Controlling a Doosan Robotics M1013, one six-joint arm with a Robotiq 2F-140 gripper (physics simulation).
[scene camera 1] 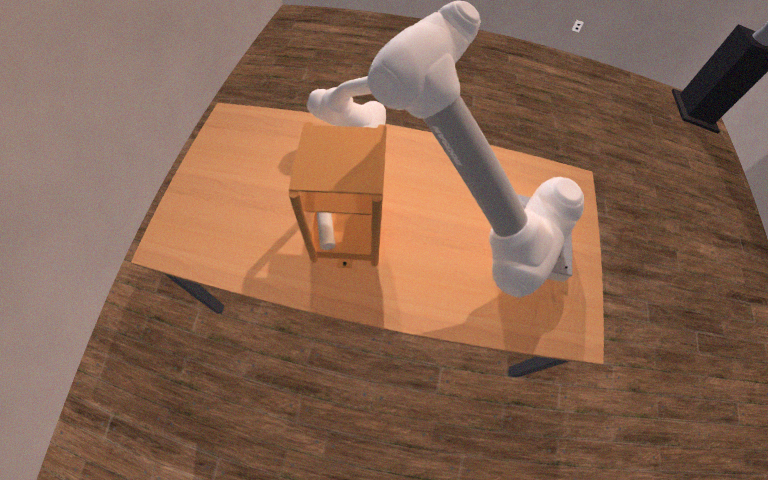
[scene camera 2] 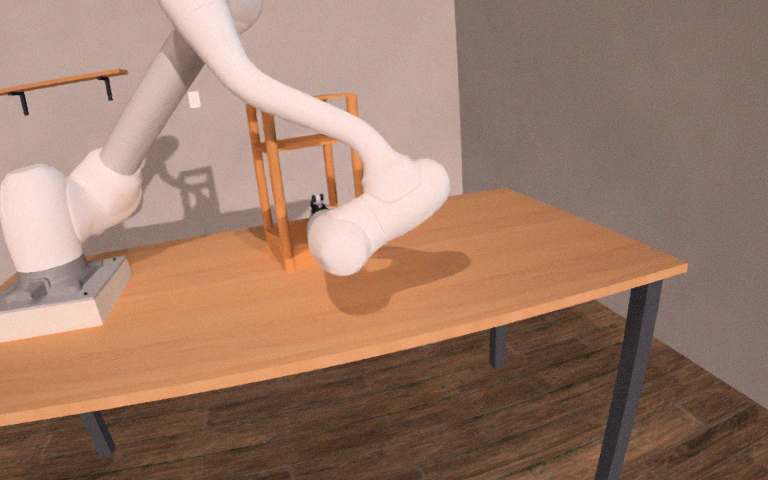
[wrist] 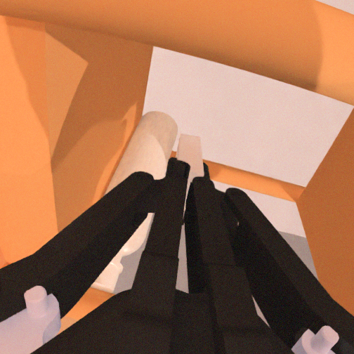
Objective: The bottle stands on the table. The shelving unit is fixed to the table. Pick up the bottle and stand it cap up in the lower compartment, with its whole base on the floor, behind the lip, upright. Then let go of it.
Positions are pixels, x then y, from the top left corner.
Labels:
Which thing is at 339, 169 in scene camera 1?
An orange shelving unit.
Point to an orange shelving unit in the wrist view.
At 80, 80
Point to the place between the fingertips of my gripper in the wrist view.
At 186, 150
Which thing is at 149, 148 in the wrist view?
A white bottle.

